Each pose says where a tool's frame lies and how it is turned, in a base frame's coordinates. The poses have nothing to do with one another.
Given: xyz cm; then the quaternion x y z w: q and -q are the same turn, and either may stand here.
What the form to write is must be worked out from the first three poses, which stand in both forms.
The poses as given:
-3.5, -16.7, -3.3, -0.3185, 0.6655, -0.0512, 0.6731
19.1, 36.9, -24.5, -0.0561, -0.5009, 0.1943, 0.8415
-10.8, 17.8, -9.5, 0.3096, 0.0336, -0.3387, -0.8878
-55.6, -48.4, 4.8, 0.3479, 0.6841, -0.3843, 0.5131
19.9, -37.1, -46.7, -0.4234, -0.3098, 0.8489, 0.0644
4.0, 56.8, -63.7, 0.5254, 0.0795, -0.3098, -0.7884
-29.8, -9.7, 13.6, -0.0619, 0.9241, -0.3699, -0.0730
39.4, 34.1, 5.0, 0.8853, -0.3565, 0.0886, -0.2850
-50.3, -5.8, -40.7, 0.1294, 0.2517, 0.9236, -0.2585
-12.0, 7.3, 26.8, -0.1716, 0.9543, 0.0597, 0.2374
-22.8, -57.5, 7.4, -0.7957, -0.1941, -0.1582, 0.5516
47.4, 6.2, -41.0, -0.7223, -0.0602, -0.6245, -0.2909
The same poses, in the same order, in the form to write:
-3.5, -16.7, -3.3, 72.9, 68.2, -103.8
19.1, 36.9, -24.5, 32.7, -59.9, 11.5
-10.8, 17.8, -9.5, 37.1, -15.6, -33.2
-55.6, -48.4, 4.8, -104.9, 25.8, 101.4
19.9, -37.1, -46.7, -166.4, -49.4, 46.4
4.0, 56.8, -63.7, 27.0, -26.8, -60.8
-29.8, -9.7, 13.6, 170.3, -5.1, 135.9
39.4, 34.1, 5.0, 38.5, 21.1, -151.8
-50.3, -5.8, -40.7, -146.9, 6.3, -32.3
-12.0, 7.3, 26.8, 156.8, 25.6, -167.5
-22.8, -57.5, 7.4, -28.9, 2.2, -110.0
47.4, 6.2, -41.0, 52.4, 69.6, 98.4

